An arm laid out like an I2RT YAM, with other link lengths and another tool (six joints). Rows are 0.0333 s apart.
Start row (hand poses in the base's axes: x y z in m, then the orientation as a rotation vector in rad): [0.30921 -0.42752 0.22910 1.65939 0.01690 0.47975]
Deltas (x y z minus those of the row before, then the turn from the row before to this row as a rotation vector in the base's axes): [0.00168 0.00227 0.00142 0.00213 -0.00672 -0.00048]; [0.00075 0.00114 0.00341 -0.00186 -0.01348 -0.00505]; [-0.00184 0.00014 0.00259 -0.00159 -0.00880 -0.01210]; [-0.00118 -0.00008 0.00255 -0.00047 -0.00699 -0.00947]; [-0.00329 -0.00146 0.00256 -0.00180 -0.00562 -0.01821]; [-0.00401 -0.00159 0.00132 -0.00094 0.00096 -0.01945]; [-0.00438 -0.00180 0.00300 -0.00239 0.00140 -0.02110]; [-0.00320 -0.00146 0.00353 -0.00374 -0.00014 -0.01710]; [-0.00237 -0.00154 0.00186 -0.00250 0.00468 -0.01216]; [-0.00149 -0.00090 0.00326 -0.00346 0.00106 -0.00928]
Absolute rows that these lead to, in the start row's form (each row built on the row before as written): [0.31089 -0.42525 0.23052 1.65981 0.01103 0.48512]; [0.31164 -0.42411 0.23393 1.65434 -0.00265 0.49232]; [0.30980 -0.42397 0.23652 1.64971 -0.01875 0.49029]; [0.30862 -0.42405 0.23907 1.64677 -0.03160 0.48882]; [0.30533 -0.42551 0.24163 1.64204 -0.05027 0.47947]; [0.30132 -0.42710 0.24295 1.63946 -0.06524 0.46379]; [0.29694 -0.42890 0.24595 1.63527 -0.08084 0.44644]; [0.29374 -0.43036 0.24948 1.62974 -0.09398 0.43339]; [0.29137 -0.43190 0.25134 1.62689 -0.09975 0.42021]; [0.28988 -0.43280 0.25460 1.62266 -0.10568 0.41219]
